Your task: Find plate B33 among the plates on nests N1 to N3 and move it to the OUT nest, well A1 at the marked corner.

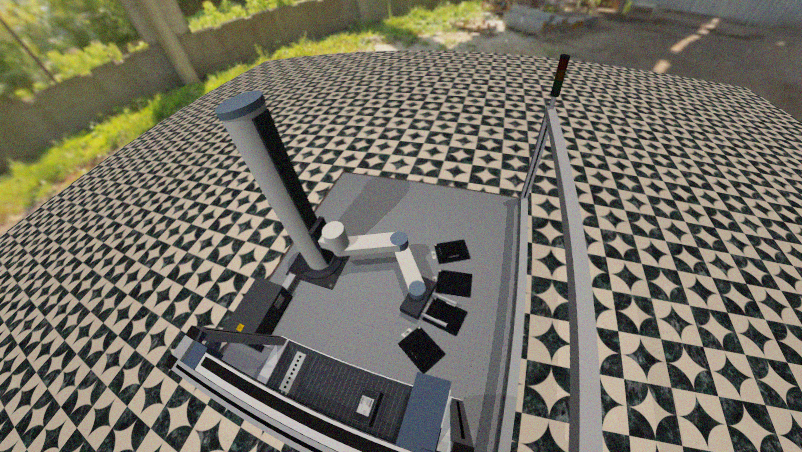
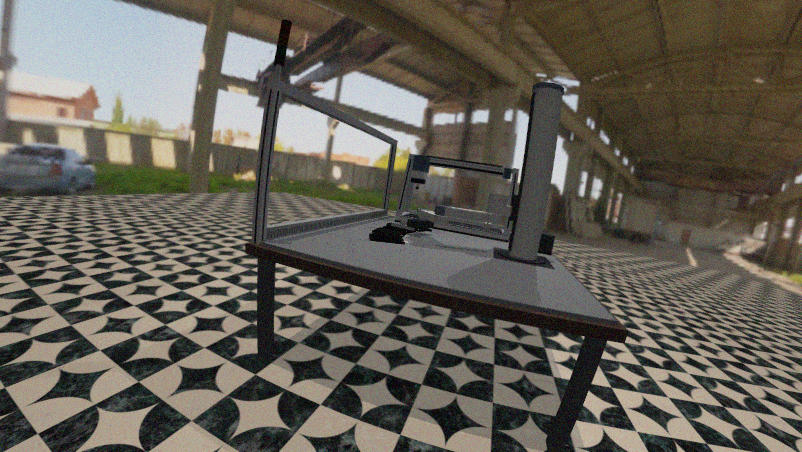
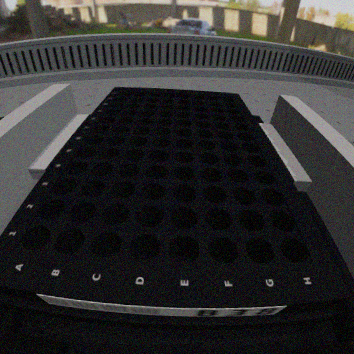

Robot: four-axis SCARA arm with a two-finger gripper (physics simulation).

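Seen in the pictures: gripper, between the fingertips: (image 1: pixel 451 314) (image 2: pixel 396 223) (image 3: pixel 174 105); arm's base, origin of its link: (image 1: pixel 321 260) (image 2: pixel 521 259).
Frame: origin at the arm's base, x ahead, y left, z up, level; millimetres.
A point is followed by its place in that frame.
Observation:
A black 96-well plate (image 3: pixel 184 200) @[z 37, x 685, y -122 mm] (image 1: pixel 453 321) @[z 40, x 750, y -151 mm] lies level between the fingers of my gripper (image 3: pixel 174 105) @[z 49, x 737, y -127 mm] (image 1: pixel 447 314) @[z 49, x 737, y -127 mm]. The gripper is shut on it, one pale pad against each long side. The plate's front label (image 3: pixel 150 306) is partly in shadow; it seems to begin B3, the last character is unclear. Row letters A to H run along the near edge, with well A1 at the near left. The plate is low at one of the nest places; its underside is hidden, so contact cannot be told. Other black plates or nests (image 1: pixel 452 250) @[z 39, x 670, y 216 mm] (image 1: pixel 454 283) @[z 25, x 716, y 40 mm] (image 1: pixel 421 349) @[z 28, x 650, y -300 mm] stand in the same arc.
The arm's column (image 1: pixel 269 185) @[z 602, x 32, y -68 mm] (image 2: pixel 538 168) @[z 467, x 8, y 75 mm] stands on the table (image 1: pixel 348 314) @[z 13, x 283, y -242 mm] (image 2: pixel 482 286) @[z 13, x 188, y 636 mm]. A dark control box (image 1: pixel 255 306) @[z 128, x -110, y -387 mm] and a gantry machine with a blue end block (image 1: pixel 429 404) @[z 501, x 743, y -525 mm] stand near it. A framed guard (image 1: pixel 572 269) @[z 613, x 1004, y -180 mm] (image 2: pixel 265 162) @[z 309, x 1005, y 722 mm] with a signal tower (image 1: pixel 559 75) @[z 775, x 1018, y 687 mm] lines one edge.

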